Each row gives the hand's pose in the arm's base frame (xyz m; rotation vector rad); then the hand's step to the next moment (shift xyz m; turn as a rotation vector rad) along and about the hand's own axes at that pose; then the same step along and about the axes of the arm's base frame.
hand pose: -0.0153 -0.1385 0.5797 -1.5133 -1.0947 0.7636
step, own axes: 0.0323 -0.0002 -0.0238 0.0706 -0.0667 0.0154
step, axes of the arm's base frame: 0.0333 0.0208 0.0083 -0.0035 0.0718 0.0671
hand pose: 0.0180 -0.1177 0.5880 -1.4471 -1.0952 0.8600
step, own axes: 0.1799 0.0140 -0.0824 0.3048 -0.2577 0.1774
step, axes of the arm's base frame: 0.1361 0.1440 0.0094 -0.1136 0.3456 0.2417
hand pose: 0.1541 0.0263 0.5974 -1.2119 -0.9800 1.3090
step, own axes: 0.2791 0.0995 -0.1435 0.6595 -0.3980 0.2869
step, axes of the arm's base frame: 0.1437 0.2531 -0.1539 -0.1759 0.7218 0.3518
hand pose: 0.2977 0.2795 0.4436 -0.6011 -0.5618 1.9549
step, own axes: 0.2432 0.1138 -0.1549 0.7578 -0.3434 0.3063
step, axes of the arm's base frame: -0.0772 0.1917 -0.2310 -0.2640 0.7850 0.3164
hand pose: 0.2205 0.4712 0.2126 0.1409 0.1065 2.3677
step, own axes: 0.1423 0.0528 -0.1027 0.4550 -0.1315 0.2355
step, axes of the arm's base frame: -0.1515 0.0577 -0.0854 -0.2030 0.4197 0.2499
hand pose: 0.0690 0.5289 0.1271 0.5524 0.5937 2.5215
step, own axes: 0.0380 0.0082 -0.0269 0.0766 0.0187 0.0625
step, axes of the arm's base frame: -0.0462 0.0059 -0.0079 -0.0380 0.0455 0.0813
